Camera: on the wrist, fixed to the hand. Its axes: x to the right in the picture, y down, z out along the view.
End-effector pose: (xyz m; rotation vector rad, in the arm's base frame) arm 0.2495 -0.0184 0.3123 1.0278 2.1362 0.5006
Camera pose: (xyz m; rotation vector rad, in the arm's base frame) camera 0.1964 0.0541 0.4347 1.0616 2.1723 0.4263
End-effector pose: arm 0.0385 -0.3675 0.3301 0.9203 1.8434 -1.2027
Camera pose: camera 0.0794 -0.2238 0.3031 0.9578 1.8160 -1.2780
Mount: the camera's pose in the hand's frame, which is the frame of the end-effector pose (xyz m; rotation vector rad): 0.0284 0.0899 -0.1190 0.0715 0.0029 -0.0048
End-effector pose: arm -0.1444 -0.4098 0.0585 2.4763 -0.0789 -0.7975
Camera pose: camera -0.0454 -0.4368 0.1704 2.5456 -0.1021 -0.8062
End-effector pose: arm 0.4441 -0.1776 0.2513 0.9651 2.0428 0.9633
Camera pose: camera 0.3645 -0.1526 0.3781 0.9961 2.0934 0.8949
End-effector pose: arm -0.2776 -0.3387 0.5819 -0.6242 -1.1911 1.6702
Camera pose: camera -0.2285 -0.2687 0.4564 -0.5788 -1.1249 1.6996
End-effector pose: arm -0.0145 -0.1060 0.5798 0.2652 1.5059 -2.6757
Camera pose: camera -0.0159 -0.0504 0.4385 0.2696 1.4152 -2.7376
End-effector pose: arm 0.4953 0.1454 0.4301 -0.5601 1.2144 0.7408
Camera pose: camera 0.3574 0.1219 0.3712 -0.5051 1.2370 0.6900
